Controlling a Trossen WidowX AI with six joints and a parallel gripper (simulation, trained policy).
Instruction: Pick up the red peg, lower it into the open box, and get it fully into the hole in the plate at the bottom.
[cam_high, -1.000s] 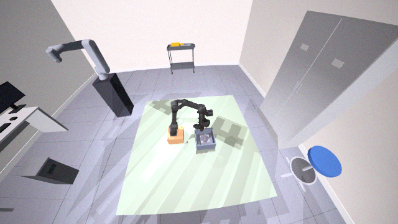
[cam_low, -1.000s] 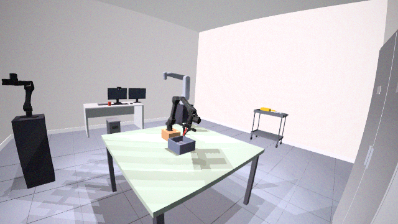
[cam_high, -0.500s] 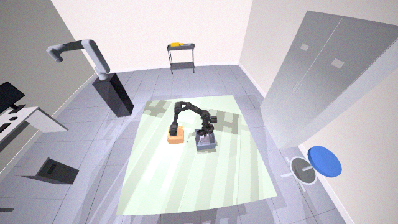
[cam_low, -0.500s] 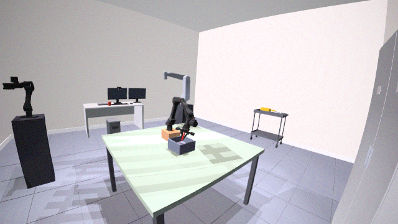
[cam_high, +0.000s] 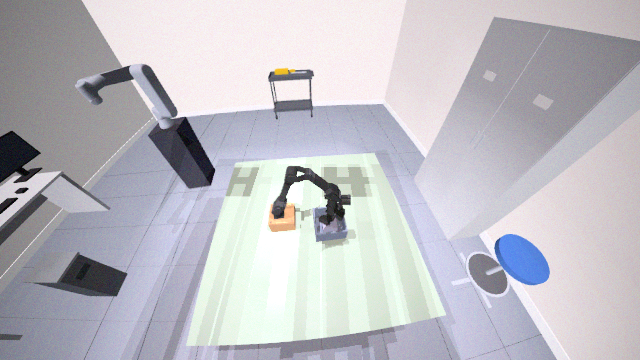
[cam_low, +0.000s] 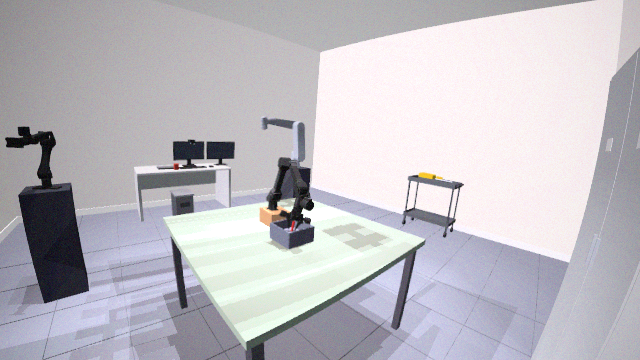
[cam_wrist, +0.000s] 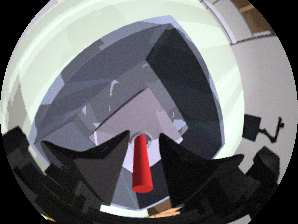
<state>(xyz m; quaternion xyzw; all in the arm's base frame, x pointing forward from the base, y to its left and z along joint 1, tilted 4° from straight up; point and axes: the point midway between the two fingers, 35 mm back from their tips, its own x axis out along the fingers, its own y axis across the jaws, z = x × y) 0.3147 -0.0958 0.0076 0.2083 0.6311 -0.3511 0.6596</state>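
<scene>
Now: the red peg 1 cm to the left of my gripper tip and 1 cm above it. From my gripper tip the other things lie so: plate: 2 cm below, 1 cm to the left, 1 cm behind; then grey box: 4 cm below, 1 cm to the left, 1 cm behind.
</scene>
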